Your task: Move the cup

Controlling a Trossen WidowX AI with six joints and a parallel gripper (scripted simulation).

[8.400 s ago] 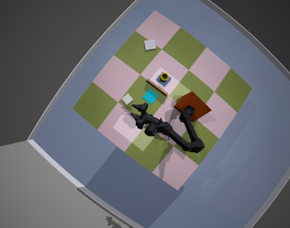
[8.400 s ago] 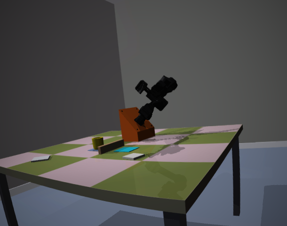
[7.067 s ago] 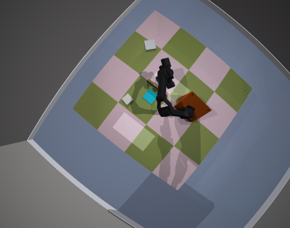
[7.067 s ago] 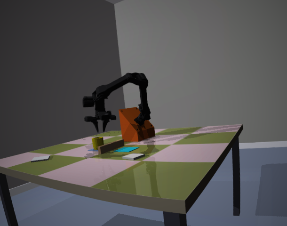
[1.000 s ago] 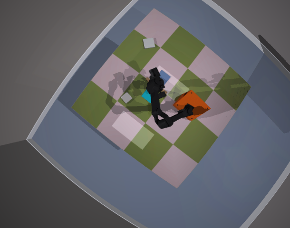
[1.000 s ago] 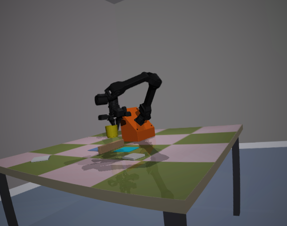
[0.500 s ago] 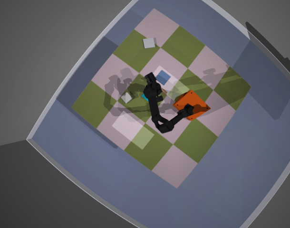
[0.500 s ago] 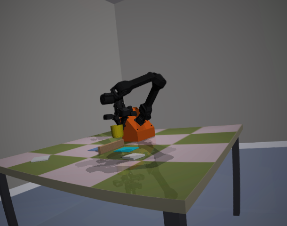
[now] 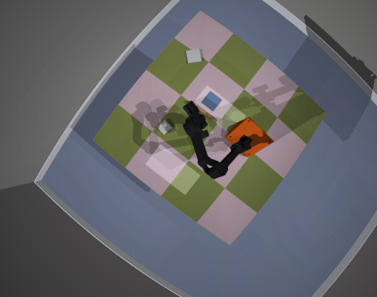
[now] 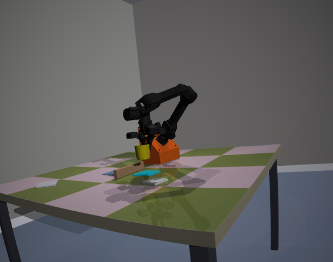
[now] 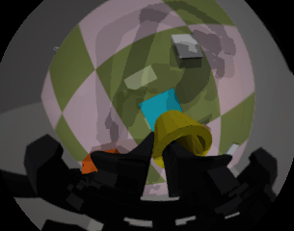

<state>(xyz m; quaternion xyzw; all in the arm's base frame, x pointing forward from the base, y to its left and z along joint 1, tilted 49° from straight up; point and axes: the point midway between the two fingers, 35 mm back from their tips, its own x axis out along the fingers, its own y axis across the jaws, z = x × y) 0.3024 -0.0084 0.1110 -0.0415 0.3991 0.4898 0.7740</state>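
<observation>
Now: the cyan pad 11 cm below my gripper tip, 2 cm ahead of it and 1 cm to the right of it. Round my gripper tip: yellow cup: 2 cm to the right, 2 cm ahead; then blue pad: 21 cm to the right, 11 cm below; then wooden bar: 11 cm to the right, 10 cm below, 1 cm ahead.
</observation>
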